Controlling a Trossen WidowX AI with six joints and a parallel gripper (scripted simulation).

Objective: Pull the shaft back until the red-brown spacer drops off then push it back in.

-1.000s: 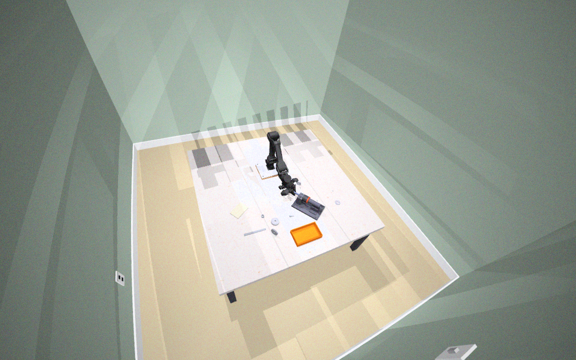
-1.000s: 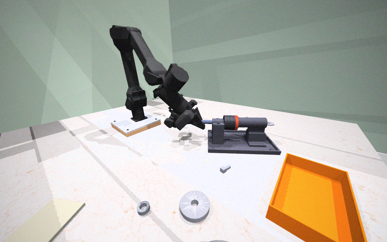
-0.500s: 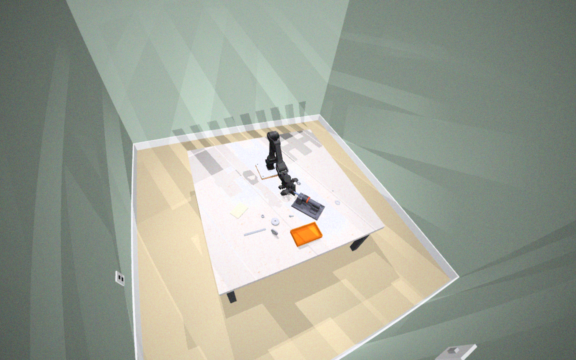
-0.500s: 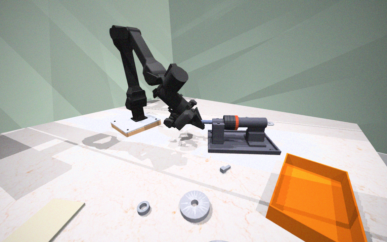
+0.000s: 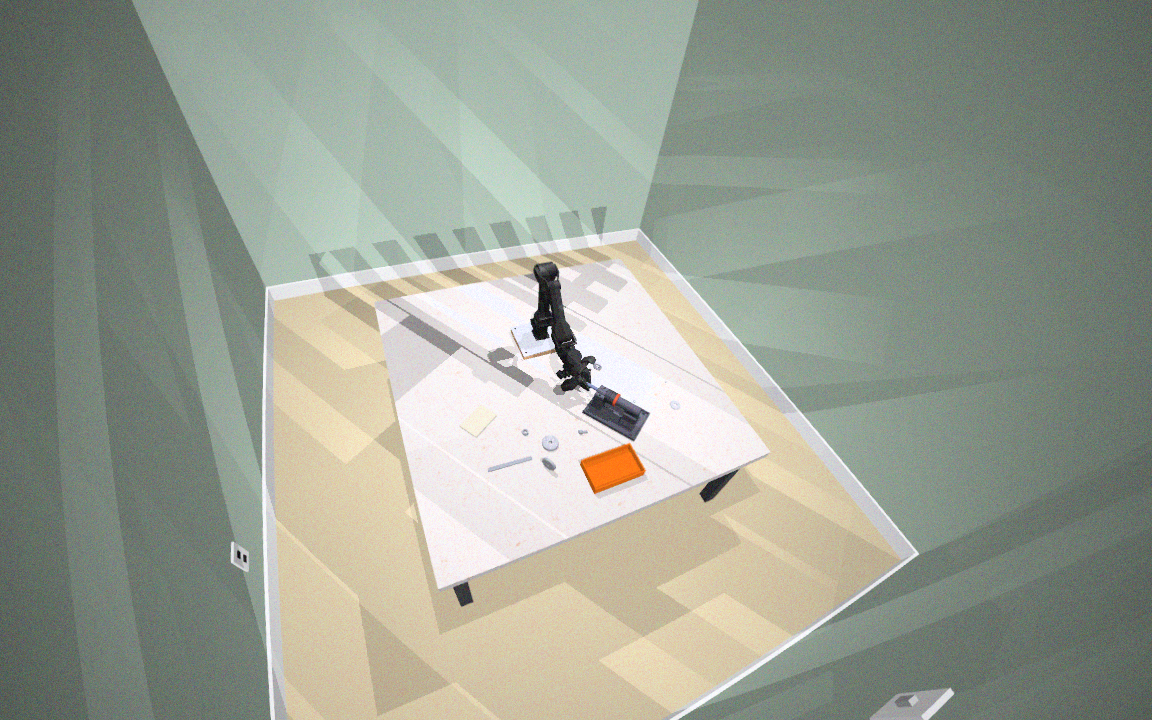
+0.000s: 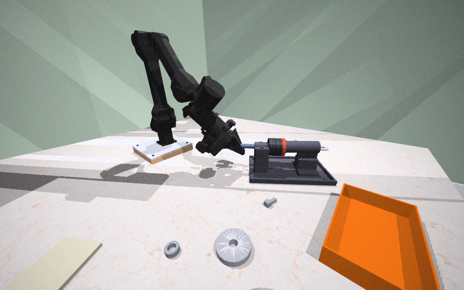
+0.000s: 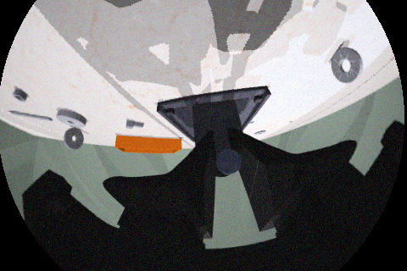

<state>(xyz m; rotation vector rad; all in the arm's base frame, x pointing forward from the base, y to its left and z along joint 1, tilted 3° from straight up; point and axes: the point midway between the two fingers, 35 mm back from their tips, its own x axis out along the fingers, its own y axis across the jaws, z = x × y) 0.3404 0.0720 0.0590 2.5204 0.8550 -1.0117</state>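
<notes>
Now: gripper tip 3 cm short of the grey-blue shaft, 3 cm to the right of it and 2 cm below it. From my gripper tip the other things lie so: orange tray 32 cm ahead, 3 cm to the right, 5 cm below; then pale yellow sheet 1 cm behind, 44 cm to the right, 5 cm below.
</notes>
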